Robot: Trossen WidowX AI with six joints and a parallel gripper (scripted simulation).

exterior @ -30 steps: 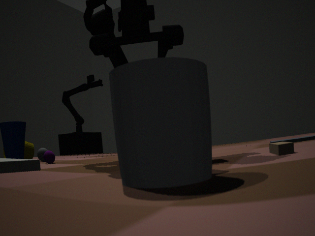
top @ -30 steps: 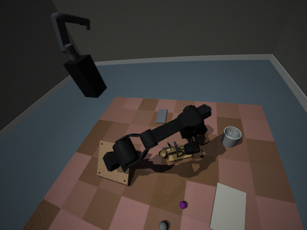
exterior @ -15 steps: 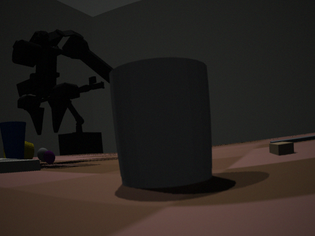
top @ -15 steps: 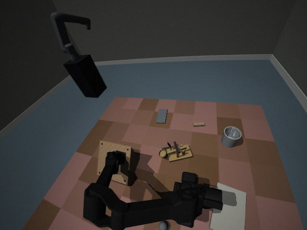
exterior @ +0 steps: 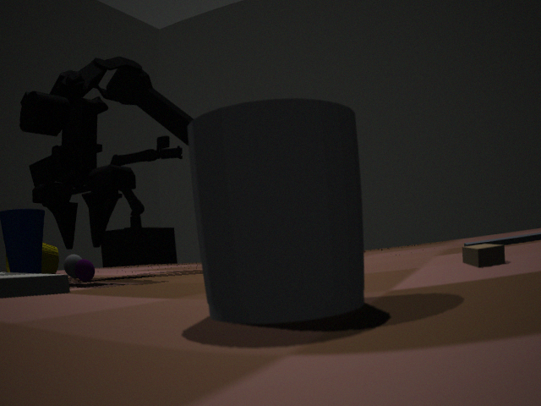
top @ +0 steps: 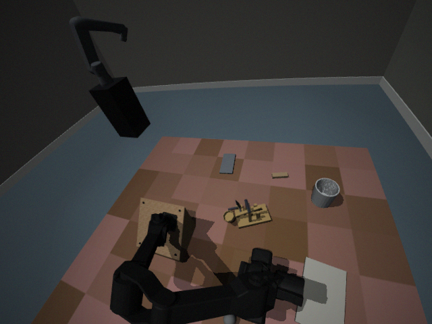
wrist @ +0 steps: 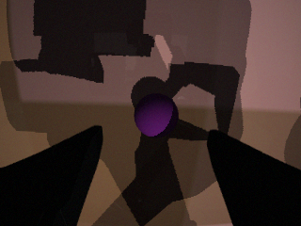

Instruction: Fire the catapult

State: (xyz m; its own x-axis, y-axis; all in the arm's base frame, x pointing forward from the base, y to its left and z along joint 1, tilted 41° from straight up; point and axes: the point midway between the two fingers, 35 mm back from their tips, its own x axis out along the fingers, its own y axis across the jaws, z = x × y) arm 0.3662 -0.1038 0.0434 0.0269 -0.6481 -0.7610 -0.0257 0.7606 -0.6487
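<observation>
My gripper tip is now 30 mm above the purple ball. From my gripper tip the other things lie so: white slab 200 mm ahead, 40 mm to the left, 40 mm below; blue cup 210 mm to the right, 20 mm below, 20 mm behind; grey ball 110 mm to the right, 70 mm behind, 30 mm below.
</observation>
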